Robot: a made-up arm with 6 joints.
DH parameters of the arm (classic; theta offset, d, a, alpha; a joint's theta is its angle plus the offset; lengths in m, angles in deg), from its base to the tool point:
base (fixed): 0 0 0 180
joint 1: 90 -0.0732 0.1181 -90
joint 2: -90 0.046 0.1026 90
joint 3: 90 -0.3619 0.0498 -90
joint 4: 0 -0.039 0.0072 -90
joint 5: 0 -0.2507 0.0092 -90
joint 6: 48.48 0 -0.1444 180
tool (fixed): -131.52 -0.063 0 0
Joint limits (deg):
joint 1: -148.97..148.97
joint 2: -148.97..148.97
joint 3: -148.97..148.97
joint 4: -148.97..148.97
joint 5: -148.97..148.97
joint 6: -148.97..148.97
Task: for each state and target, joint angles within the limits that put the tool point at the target. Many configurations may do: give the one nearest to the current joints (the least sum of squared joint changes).
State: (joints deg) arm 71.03 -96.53 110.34 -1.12 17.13 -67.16
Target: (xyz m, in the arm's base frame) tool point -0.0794 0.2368 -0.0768
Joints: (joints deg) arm 54.37 -89.94 128.83 -25.66 3.39 -66.40
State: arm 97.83 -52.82 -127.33 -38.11 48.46 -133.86
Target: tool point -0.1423 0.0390 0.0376
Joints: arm 62.17 -41.07 -129.24 -7.77 58.59 -98.82
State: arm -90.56 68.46 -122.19 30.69 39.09 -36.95
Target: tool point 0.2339 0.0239 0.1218
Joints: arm -99.01 69.07 -124.28 22.26 27.21 -43.86
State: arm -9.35 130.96 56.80 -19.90 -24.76 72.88
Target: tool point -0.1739 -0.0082 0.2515
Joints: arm -5.08 134.38 54.91 -12.20 -22.15 72.44
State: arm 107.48 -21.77 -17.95 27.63 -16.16 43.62
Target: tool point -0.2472 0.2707 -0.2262
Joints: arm 111.88 -16.57 -13.82 28.03 -17.40 45.63
